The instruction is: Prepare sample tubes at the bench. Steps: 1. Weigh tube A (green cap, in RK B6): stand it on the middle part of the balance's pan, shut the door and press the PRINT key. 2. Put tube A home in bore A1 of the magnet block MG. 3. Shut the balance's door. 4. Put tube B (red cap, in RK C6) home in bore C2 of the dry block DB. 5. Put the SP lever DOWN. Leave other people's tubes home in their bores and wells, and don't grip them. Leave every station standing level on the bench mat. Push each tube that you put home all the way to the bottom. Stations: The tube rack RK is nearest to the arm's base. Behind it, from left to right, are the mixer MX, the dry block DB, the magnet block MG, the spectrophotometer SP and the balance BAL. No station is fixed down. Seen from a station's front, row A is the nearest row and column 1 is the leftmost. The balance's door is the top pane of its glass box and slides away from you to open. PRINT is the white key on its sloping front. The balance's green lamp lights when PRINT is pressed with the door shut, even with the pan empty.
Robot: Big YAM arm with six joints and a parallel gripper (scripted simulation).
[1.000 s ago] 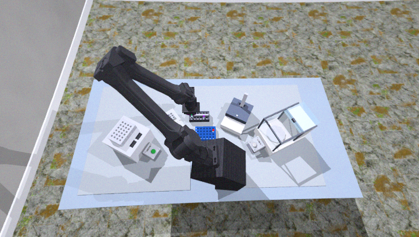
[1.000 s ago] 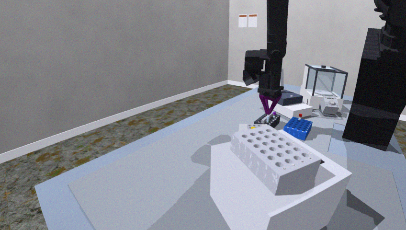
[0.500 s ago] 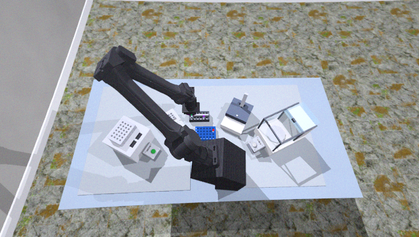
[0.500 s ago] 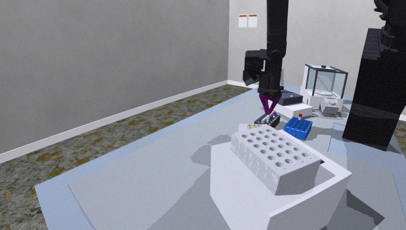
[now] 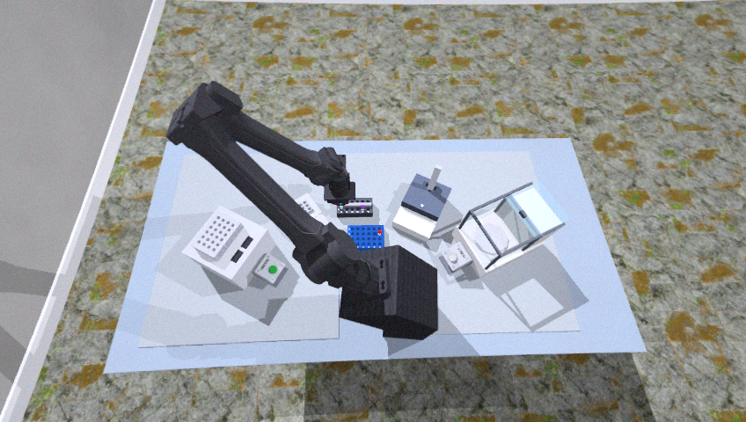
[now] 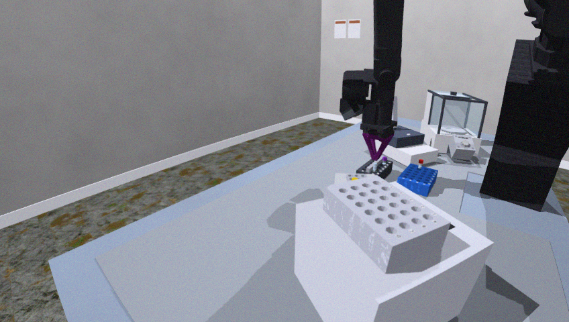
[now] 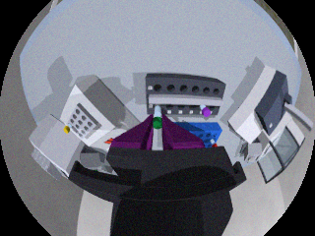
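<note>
My gripper is now 1 cm short of the magnet block, 5 cm to the left of it and 6 cm above it. Also, from my hand: blue rack RK (11 cm behind, 8 cm to the right, 6 cm below); then SP lever (6 cm ahead, 32 cm to the right, 6 cm above); then dry block (4 cm behind, 12 cm to the left, 5 cm below).
</note>
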